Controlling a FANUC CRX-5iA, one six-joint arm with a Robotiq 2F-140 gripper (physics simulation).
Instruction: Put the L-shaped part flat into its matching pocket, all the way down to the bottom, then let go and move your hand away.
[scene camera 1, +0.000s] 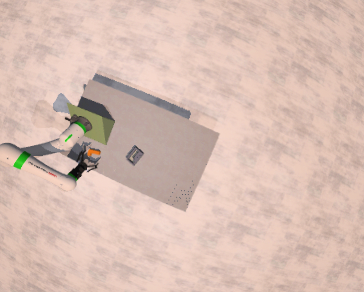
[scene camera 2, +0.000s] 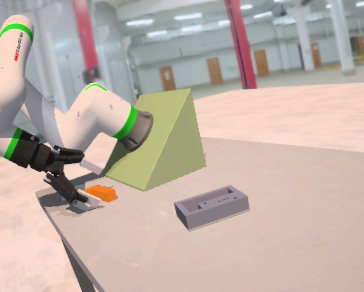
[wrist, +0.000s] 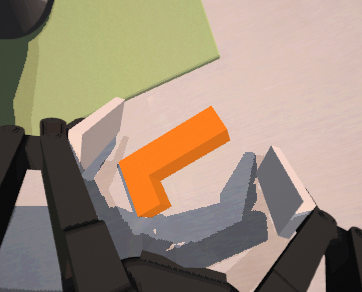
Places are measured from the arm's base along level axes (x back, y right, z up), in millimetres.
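Where they show: gripper, fingertip midpoint: (scene camera 1: 94, 153) (scene camera 2: 99, 186) (wrist: 193, 138); arm's base at its link origin: (scene camera 1: 84, 123) (scene camera 2: 139, 131).
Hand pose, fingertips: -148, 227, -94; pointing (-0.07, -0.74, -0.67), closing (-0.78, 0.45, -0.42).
Things, the pixels of their top centre, and the offset from my fingertips, as dx, dy, dz. Level surfaces: height alone.
- orange L-shaped part at its top centre: (wrist: 175, 159) (scene camera 2: 96, 190) (scene camera 1: 93, 153) +24, +7, -16
- grey block at its top centre: (scene camera 2: 209, 199) (scene camera 1: 134, 156) -351, -134, -9
- table at its surface level: dz -46
The orange L-shaped part (scene camera 1: 94, 152) (scene camera 2: 101, 193) (wrist: 165, 150) lies flat on the table near its edge. My gripper (scene camera 1: 91, 157) (scene camera 2: 92, 182) (wrist: 193, 138) is open and empty, tilted above the part. In the wrist view the part shows between the two wide-set pads, nearer the left pad, with a gap to each. A grey block (scene camera 1: 134, 155) (scene camera 2: 215, 218) with a recessed pocket in its top stands on the table, apart from the part. The pocket holds no orange part. The block does not show in the wrist view.
A green wedge (scene camera 1: 98, 131) (scene camera 2: 176, 150) (wrist: 140, 45) stands on the table (scene camera 1: 165, 135) (scene camera 2: 300, 200) (wrist: 300, 75) close beside the part. The robot's base is mounted on its sloping face. The arm's shadow falls around the part.
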